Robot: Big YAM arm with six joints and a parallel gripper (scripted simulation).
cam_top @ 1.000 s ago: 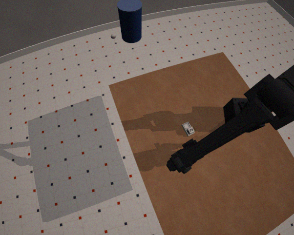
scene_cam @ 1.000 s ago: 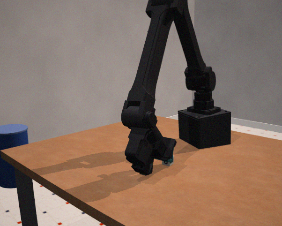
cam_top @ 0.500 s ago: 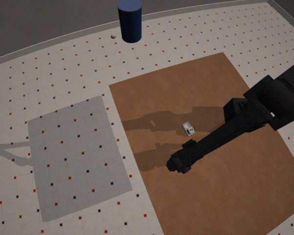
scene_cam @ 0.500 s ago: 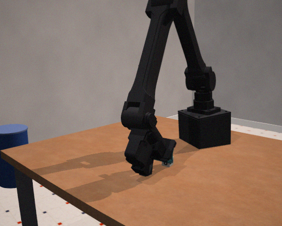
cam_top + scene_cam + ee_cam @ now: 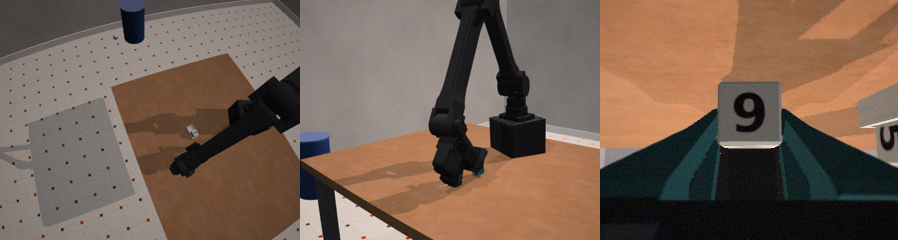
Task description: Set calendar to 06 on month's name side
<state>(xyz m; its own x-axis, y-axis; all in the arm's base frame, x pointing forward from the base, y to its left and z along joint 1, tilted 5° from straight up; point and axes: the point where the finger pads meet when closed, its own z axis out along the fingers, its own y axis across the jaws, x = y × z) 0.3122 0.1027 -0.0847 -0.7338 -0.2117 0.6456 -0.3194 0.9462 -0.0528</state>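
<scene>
My gripper is now 10 mm past the white digit cube and 10 mm above it. Round my hand: white tray: 20 mm ahead, 110 mm to the right, 10 mm below.
</scene>
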